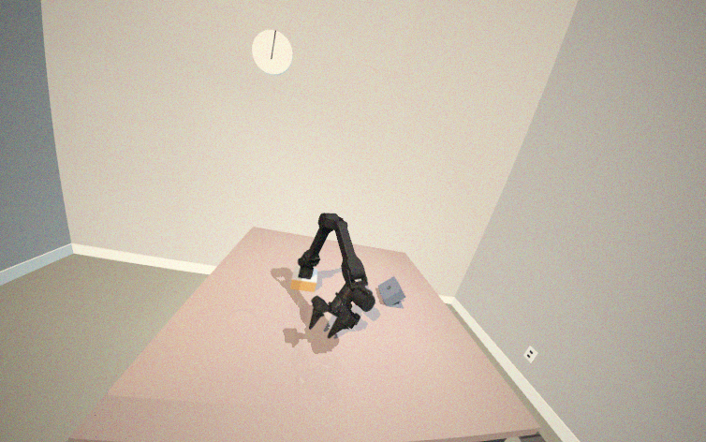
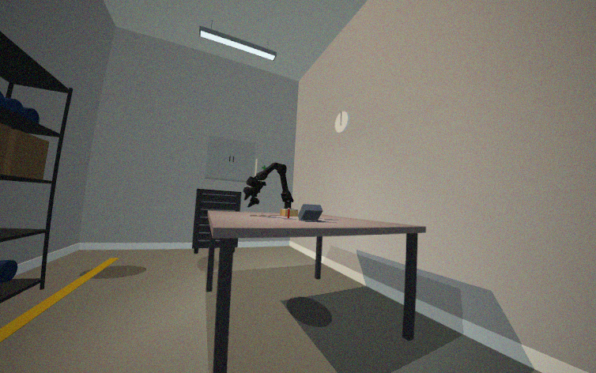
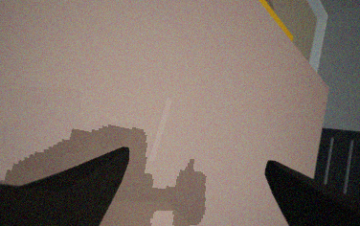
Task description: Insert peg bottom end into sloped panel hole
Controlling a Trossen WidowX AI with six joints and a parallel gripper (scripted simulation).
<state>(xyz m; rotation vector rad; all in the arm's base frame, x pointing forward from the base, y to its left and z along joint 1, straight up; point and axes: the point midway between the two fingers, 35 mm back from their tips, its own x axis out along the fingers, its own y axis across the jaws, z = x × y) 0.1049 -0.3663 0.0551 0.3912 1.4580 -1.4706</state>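
My gripper tip is 290 mm to the right of the red peg, 190 mm short of it and 30 mm above it. The rest, counted from my gripper tip: grey sloped panel: 390 mm ahead, 370 mm to the left, 40 mm below.
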